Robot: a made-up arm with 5 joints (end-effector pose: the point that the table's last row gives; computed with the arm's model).
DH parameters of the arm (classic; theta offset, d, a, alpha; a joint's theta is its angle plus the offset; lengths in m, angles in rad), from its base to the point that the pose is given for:
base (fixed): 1.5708 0.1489 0 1.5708
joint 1: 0 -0.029 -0.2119 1.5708
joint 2: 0 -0.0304 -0.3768 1.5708
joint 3: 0 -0.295 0.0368 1.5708
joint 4: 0 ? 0.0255 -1.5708
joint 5: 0 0.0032 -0.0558 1.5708
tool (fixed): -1.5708 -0.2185 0 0
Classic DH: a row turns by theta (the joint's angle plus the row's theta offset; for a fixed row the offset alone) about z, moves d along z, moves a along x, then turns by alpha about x.
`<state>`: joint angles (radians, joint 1 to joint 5).
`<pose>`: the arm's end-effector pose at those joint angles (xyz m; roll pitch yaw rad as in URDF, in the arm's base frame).
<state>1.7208 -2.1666 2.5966 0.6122 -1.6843</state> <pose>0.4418 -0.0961 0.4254 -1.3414 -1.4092 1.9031</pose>
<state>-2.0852 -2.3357 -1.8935 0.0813 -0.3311</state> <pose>-0.1889 0.1769 0.0097 -1.8420 0.7470 -2.7271</pose>
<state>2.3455 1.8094 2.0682 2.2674 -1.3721</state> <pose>-0.5760 -0.0311 -0.1671 1.8086 -1.3648 -3.0687</pose>
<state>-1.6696 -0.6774 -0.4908 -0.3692 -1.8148</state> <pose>0.3128 0.0352 0.1719 0.5421 0.3238 -0.2152</pose>
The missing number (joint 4, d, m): -0.1413
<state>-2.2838 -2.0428 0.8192 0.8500 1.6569</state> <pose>0.2073 -0.2210 -0.1830 0.1114 -0.0909 -2.4343</pose>
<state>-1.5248 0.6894 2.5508 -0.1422 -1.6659</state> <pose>-0.2283 -0.0255 1.1165 -2.4566 -0.5727 0.0644</pose>
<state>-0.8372 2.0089 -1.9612 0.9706 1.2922</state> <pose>-0.4137 -0.3497 0.5575 2.3130 -0.9139 2.6023</pose>
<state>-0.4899 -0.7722 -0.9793 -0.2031 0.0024</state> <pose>0.2274 -0.1352 0.0350 0.5418 0.4460 0.5262</pose>
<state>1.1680 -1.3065 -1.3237 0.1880 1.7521</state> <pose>0.4088 0.1101 0.1093 0.2960 -1.2676 0.7787</pose>
